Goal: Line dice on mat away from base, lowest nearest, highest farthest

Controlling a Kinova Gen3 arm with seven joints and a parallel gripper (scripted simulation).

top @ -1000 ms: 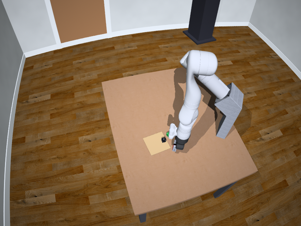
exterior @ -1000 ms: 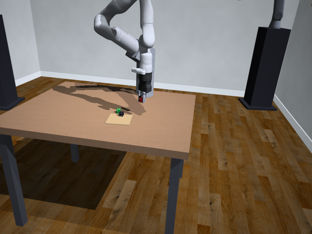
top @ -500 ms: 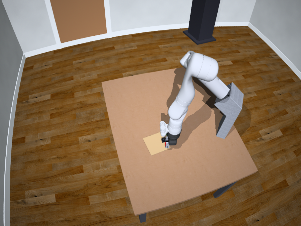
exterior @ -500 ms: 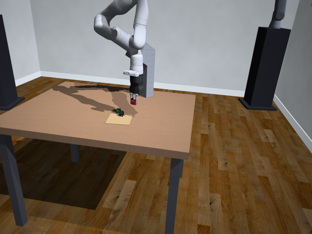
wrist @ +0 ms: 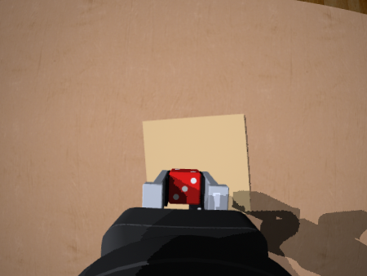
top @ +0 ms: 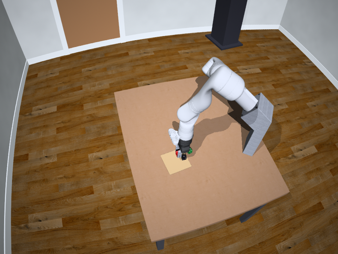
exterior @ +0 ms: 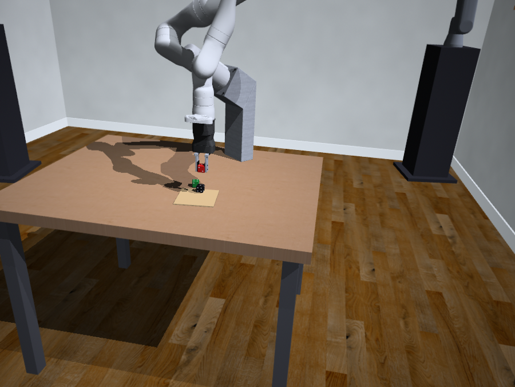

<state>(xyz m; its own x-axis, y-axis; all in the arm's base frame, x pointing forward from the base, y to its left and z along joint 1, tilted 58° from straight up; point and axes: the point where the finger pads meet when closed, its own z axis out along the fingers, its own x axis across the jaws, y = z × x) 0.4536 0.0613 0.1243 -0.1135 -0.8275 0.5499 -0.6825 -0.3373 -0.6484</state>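
Right now my hand is 2 cm to the left of the tan mat and 12 cm above it. The rest, counted from my hand: green die: 10 cm behind, 4 cm to the right, 11 cm below; then red die: 1 cm below; then black die: 5 cm behind, 1 cm to the right, 11 cm below.
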